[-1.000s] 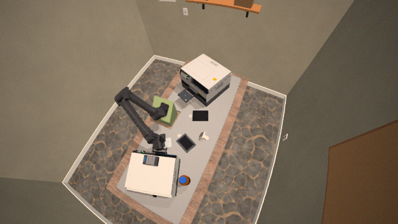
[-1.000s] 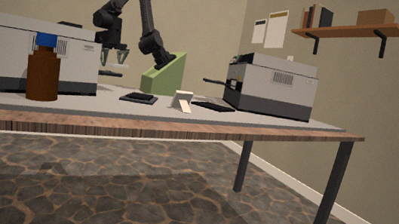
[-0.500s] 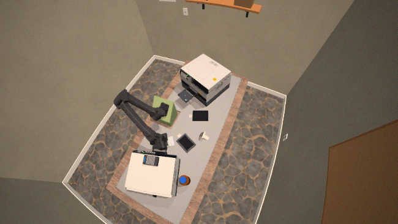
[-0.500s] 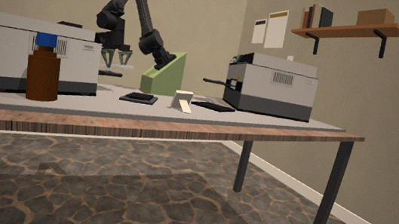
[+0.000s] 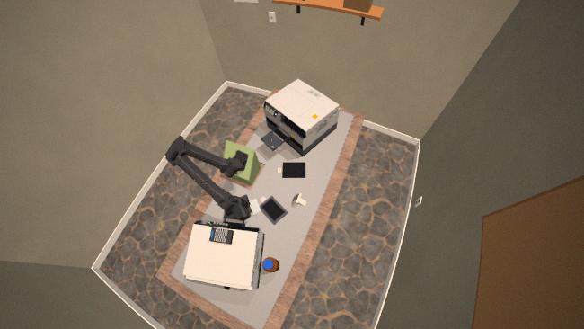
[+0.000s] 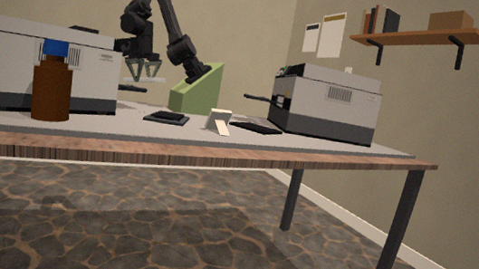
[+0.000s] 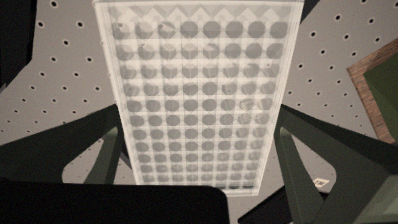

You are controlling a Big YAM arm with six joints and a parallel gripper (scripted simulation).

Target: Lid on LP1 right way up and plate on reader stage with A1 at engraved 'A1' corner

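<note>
My gripper is now 110 mm short of the dark lid, 80 mm to the right of it and 100 mm above it. Also, from my hand: lidded white well plate: right at my hand; then brown capped bottle: 270 mm ahead, 240 mm to the right; then grey pad: 110 mm ahead, 80 mm to the left, 110 mm below.
</note>
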